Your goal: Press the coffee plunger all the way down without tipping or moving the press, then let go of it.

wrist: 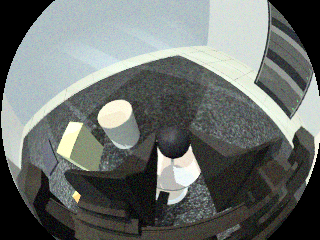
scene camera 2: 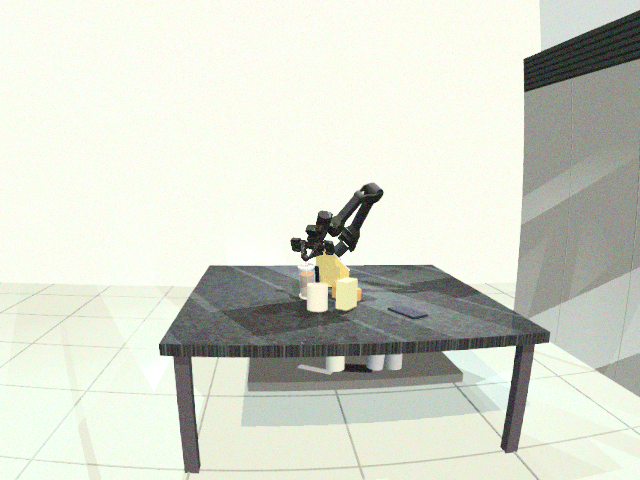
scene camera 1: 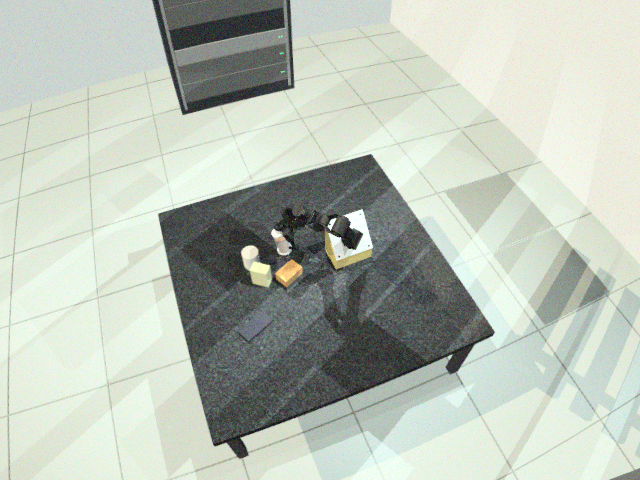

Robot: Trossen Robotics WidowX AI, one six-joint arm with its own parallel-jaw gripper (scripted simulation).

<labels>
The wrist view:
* gripper: 172, 135
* coffee press: 177, 168
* pale yellow block: 78, 145
</labels>
